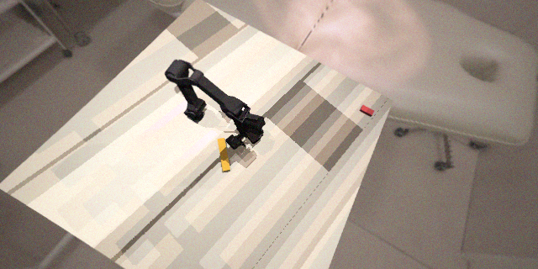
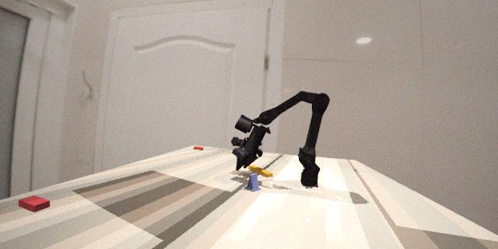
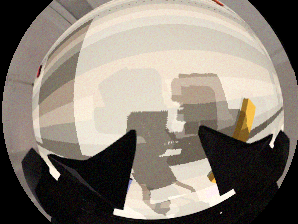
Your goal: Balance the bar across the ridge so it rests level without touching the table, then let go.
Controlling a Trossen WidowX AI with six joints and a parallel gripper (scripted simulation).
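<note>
My gripper tip is now 8 cm past the bar, 11 cm to the left of it and 3 cm above it. From my gripper tip the other things lie so: orange-red block 44 cm ahead, 51 cm to the right, 3 cm below.
</note>
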